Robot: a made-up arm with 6 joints.
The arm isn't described. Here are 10 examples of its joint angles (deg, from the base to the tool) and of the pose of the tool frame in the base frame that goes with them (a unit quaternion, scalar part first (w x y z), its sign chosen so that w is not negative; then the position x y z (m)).
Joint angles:
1: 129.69 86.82 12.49 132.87 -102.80 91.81
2: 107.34 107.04 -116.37 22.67 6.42 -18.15
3: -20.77 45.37 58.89 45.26 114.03 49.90
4: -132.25 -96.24 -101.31 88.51 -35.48 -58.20
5: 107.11 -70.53 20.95 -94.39 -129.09 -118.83
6: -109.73 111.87 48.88 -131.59 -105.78 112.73
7: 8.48 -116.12 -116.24 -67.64 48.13 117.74
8: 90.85 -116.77 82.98 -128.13 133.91 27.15
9: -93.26 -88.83 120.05 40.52 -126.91 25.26
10: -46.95 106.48 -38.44 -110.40 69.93 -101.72
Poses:
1: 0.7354 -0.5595 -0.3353 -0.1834 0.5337 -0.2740 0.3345
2: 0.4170 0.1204 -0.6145 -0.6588 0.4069 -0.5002 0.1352
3: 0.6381 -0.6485 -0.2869 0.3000 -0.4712 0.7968 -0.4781
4: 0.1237 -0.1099 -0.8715 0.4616 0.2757 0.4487 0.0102
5: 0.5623 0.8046 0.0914 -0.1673 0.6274 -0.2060 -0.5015
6: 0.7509 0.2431 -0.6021 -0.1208 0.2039 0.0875 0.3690
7: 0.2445 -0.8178 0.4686 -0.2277 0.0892 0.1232 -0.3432
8: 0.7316 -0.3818 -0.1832 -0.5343 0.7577 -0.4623 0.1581
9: 0.2087 -0.2553 -0.7953 -0.5087 -0.3737 0.5160 0.2568
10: 0.7644 -0.2476 0.4278 -0.4139 -0.9664 0.0537 -0.2143
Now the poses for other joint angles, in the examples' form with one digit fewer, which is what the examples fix.
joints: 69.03 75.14 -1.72 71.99 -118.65 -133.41
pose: 0.367 0.836 -0.362 -0.186 0.307 -0.649 -0.146
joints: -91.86 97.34 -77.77 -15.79 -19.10 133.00
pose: 0.970 -0.212 0.110 -0.051 0.047 0.342 0.197
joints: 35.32 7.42 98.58 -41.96 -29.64 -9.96
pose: 0.525 0.667 -0.441 0.293 -0.372 -0.088 0.025
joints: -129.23 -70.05 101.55 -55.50 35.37 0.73
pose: 0.929 -0.368 0.032 0.012 0.229 0.556 -0.491
